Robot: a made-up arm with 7 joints. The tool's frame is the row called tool.
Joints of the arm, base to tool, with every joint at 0 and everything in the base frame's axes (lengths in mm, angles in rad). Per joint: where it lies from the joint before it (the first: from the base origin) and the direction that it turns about. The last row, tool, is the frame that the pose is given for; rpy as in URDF.
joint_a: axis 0 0 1 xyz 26.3 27.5 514.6
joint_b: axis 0 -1 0 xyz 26.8 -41.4 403.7
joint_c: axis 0 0 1 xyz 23.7 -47.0 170.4
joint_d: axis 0 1 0 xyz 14.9 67.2 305.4
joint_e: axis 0 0 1 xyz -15.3 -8.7 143.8
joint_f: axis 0 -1 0 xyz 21.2 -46.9 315.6
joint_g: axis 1 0 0 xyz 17.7 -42.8 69.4
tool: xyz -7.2 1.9 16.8 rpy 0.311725 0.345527 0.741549
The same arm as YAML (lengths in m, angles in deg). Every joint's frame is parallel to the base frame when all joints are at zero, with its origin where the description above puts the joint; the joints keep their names.
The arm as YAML. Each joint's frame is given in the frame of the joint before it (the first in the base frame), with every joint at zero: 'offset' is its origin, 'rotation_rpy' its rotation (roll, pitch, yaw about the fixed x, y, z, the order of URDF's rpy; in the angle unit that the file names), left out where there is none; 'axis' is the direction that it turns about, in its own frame. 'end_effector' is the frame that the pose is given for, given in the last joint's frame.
length_unit: m
angle_unit: deg
chain:
  - id: joint_a
    offset: [0.0263, 0.0275, 0.5146]
    axis: [0.0, 0.0, 1.0]
  - id: joint_b
    offset: [0.0268, -0.0414, 0.4037]
    axis: [0.0, -1.0, 0.0]
  - id: joint_c
    offset: [0.0237, -0.047, 0.1704]
    axis: [0.0, 0.0, 1.0]
  - id: joint_d
    offset: [0.0149, 0.0672, 0.3054]
    axis: [0.0, 1.0, 0.0]
  - id: joint_e
    offset: [-0.0153, -0.0087, 0.1438]
    axis: [0.0, 0.0, 1.0]
  - id: joint_f
    offset: [0.0212, -0.0469, 0.3156]
    axis: [0.0, -1.0, 0.0]
  - id: joint_g
    offset: [0.0177, -0.0428, 0.0694]
    axis: [1.0, 0.0, 0.0]
end_effector:
  offset: [-0.0072, 0.0019, 0.0168]
  rotation_rpy: [17.86, 19.8, 42.49]

